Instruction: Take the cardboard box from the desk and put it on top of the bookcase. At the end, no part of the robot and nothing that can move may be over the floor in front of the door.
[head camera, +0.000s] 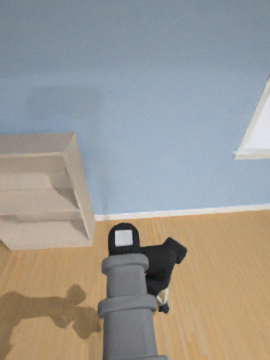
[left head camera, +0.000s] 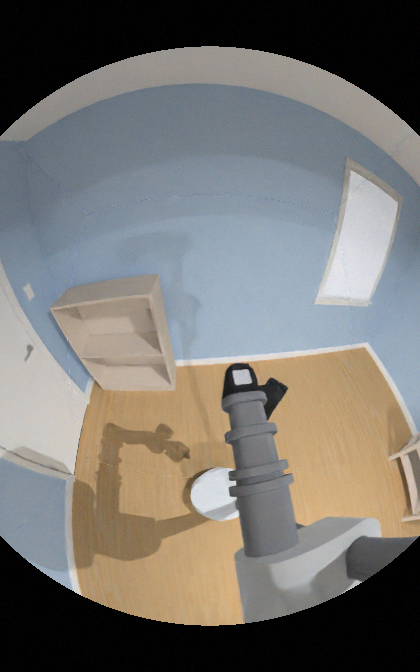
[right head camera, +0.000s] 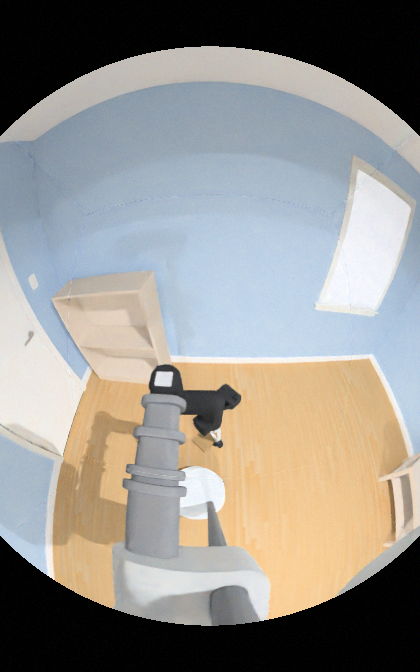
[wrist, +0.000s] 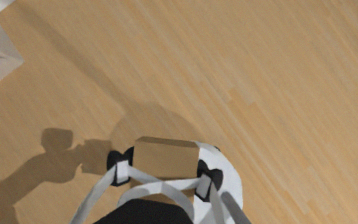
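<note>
My gripper is shut on the brown cardboard box, with one finger on each side of it. The box hangs over the floor near my base; it does not show in the head camera view or the left head camera view. The beige bookcase stands against the blue wall at the left, beyond the arm. Its top board carries no object. The gripper and box are to the right of the bookcase and apart from it. The task's desk cannot be clearly identified.
The white door is at the left, near the bookcase. My white round base is under the arm. A pale piece of furniture stands at the right edge. A window is at the right.
</note>
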